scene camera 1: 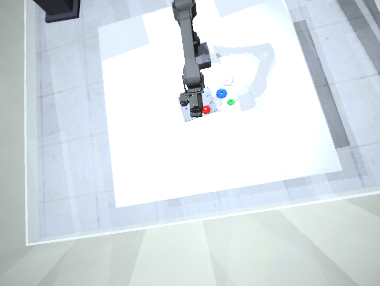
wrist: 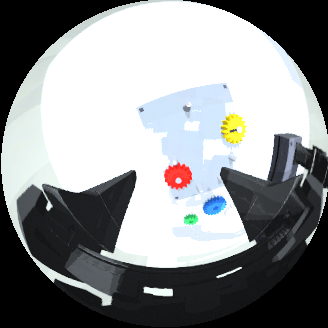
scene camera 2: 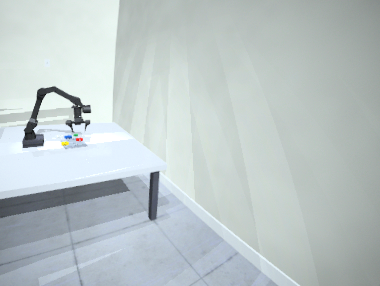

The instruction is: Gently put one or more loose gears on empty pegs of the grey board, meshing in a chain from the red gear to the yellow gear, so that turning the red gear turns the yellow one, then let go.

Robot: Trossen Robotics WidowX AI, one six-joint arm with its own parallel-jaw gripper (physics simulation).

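Seen in the pictures: gripper, fingertip midpoint: (wrist: 179,172) (scene camera 2: 79,132); arm's base at its link origin: (wrist: 296,152) (scene camera 2: 30,138).
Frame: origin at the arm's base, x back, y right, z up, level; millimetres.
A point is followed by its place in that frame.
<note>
The grey board (scene camera 1: 188,117) {y 51, x -399, z -48 mm} (wrist: 182,142) {y 5, x -349, z -48 mm} lies on the table, with the red gear (scene camera 1: 206,109) {y -62, x -363, z -31 mm} (scene camera 2: 79,139) {y -37, x -361, z -34 mm} (wrist: 178,176) {y -52, x -359, z -30 mm} and the yellow gear (scene camera 2: 65,143) {y 54, x -259, z -33 mm} (wrist: 233,129) {y 30, x -262, z -31 mm} on it, apart. The arm hides the yellow gear in scene camera 1. A bare peg (wrist: 187,107) {y 62, x -342, z -32 mm} stands near the board's far edge; other pegs are faint. The blue gear (scene camera 1: 221,93) {y -158, x -273, z -38 mm} (scene camera 2: 68,137) {y -128, x -266, z -41 mm} (wrist: 214,205) {y -150, x -266, z -39 mm}, small green gear (scene camera 1: 231,102) {y -213, x -334, z -39 mm} (scene camera 2: 76,135) {y -192, x -329, z -44 mm} (wrist: 190,219) {y -200, x -324, z -38 mm} and white gear (scene camera 1: 228,80) {y -206, x -185, z -39 mm} lie loose beside the board. My gripper (scene camera 1: 190,107) {y -9, x -362, z 33 mm} (scene camera 2: 79,130) {y -9, x -362, z 33 mm} (wrist: 179,172) {y -9, x -362, z 33 mm} is open and empty, above the board area.
The arm's dark base (scene camera 1: 202,56) {y -55, x -36, z 2 mm} (scene camera 2: 33,141) {y 43, x -30, z -11 mm} (wrist: 285,157) {y -14, x -87, z -5 mm} stands on the white table (scene camera 1: 150,165) {y 299, x -686, z -56 mm} (scene camera 2: 100,165) {y 451, x -500, z -56 mm}, near the board on the yellow gear's side. Glare washes out parts of the board and the tabletop.
</note>
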